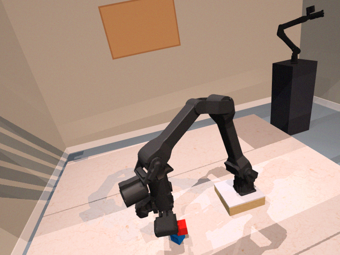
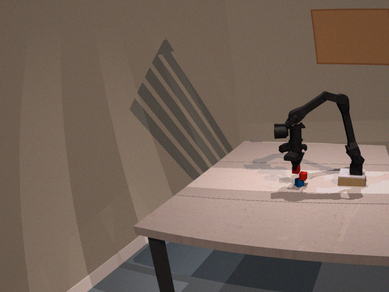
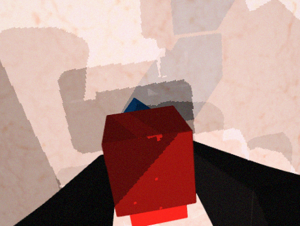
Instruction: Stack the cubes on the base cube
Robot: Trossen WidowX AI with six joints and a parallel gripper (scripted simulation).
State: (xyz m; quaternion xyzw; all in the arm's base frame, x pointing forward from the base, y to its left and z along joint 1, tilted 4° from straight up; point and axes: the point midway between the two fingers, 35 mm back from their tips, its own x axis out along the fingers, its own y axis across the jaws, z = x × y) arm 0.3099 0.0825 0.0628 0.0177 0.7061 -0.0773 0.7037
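Now: the blue cube 60 mm below my gripper tip and 20 mm behind it.
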